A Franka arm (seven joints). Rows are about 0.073 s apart.
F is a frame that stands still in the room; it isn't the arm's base.
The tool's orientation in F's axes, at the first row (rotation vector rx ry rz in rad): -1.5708 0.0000 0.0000
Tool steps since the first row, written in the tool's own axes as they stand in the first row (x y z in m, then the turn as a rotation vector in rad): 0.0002 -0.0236 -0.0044 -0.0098 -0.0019 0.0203; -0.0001 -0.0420 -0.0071 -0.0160 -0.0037 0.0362; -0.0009 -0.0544 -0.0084 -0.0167 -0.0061 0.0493; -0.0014 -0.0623 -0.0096 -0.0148 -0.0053 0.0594; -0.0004 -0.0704 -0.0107 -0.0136 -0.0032 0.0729; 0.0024 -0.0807 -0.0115 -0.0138 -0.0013 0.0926; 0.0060 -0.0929 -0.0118 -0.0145 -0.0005 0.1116
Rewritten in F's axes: 0.0002 -0.0044 0.0236 -0.0098 0.0203 0.0019; -0.0001 -0.0071 0.0420 -0.0160 0.0362 0.0037; -0.0009 -0.0084 0.0544 -0.0167 0.0493 0.0061; -0.0014 -0.0096 0.0623 -0.0148 0.0594 0.0053; -0.0004 -0.0107 0.0704 -0.0136 0.0729 0.0032; 0.0024 -0.0115 0.0807 -0.0138 0.0926 0.0013; 0.0060 -0.0118 0.0929 -0.0145 0.1116 0.0005
